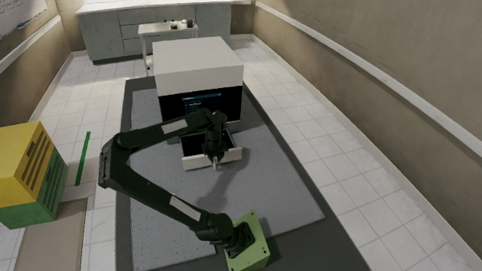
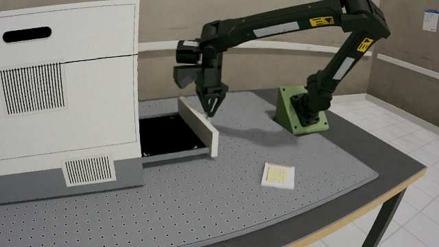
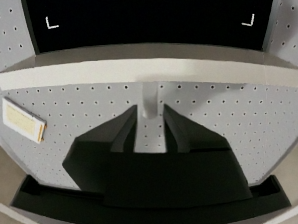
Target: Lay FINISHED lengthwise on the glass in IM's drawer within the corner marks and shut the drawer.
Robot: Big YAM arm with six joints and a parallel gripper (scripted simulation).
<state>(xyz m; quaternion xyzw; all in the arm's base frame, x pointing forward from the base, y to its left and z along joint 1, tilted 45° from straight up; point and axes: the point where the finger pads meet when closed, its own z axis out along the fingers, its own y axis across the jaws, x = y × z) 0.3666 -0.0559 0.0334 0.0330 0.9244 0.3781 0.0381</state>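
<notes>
The cassette lies 26 cm to the left of my hand, 8 cm behind it and 7 cm below it. The rest, counted from my hand: imager drawer 16 cm ahead, 3 cm below.
</notes>
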